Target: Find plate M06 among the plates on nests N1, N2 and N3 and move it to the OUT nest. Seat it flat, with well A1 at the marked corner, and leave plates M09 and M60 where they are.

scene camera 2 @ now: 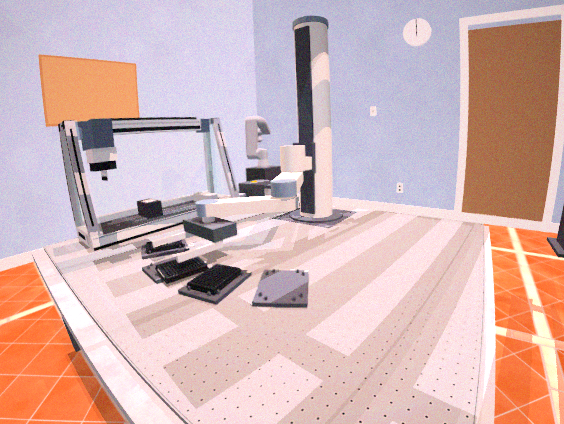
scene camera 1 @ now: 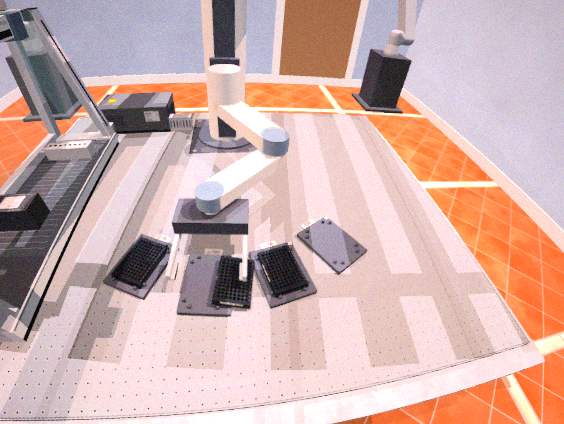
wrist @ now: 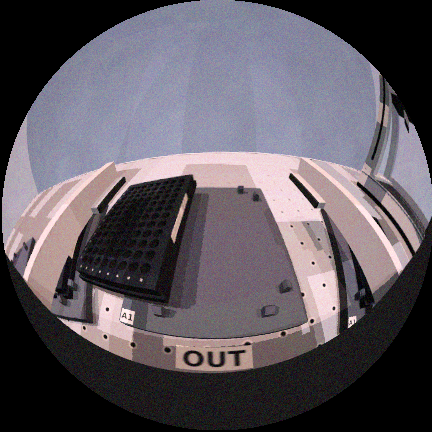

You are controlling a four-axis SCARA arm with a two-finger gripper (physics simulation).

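Pixels of known places: gripper, fingertip midpoint: (scene camera 2: 164,251) (scene camera 1: 206,278) (wrist: 205,162); arm's base, origin of the base link: (scene camera 2: 316,217) (scene camera 1: 227,136).
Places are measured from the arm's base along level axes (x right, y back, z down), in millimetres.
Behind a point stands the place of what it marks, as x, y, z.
Note:
A black well plate (scene camera 1: 234,280) @[-11, -740, -45] (scene camera 2: 181,268) @[-22, -743, -40] (wrist: 131,225) @[-12, -725, -42] lies off-centre on the OUT nest (scene camera 1: 197,287) @[77, -740, -25] (wrist: 245,240) @[77, -716, -25]. It overhangs the nest's right side in scene camera 1, the left side in the wrist view, and looks slightly tilted. Its side label is unreadable. My gripper (scene camera 1: 207,272) @[50, -751, -77] (wrist: 205,162) @[50, -751, -77] is open above the OUT nest, its fingers wide apart and nothing between them. One finger overlaps the plate in scene camera 1; contact cannot be told. Another black plate (scene camera 1: 141,262) @[216, -670, -39] sits on the left nest, and a third (scene camera 1: 282,269) @[-128, -715, -38] (scene camera 2: 216,278) @[-140, -717, -36] on the nest to the right. Their codes are unreadable.
A nest without a plate (scene camera 1: 332,245) @[-280, -643, -25] (scene camera 2: 282,287) @[-290, -641, -25] lies at the far right of the row. A framed gantry (scene camera 1: 67,70) @[528, -96, -328] (scene camera 2: 76,180) @[516, -849, -280] stands along the table's left side, with a dark box (scene camera 1: 22,212) @[527, -565, -127] (scene camera 2: 150,207) @[515, -553, -111] on its deck. A dark grey unit (scene camera 1: 137,112) @[372, 35, -107] stands behind.

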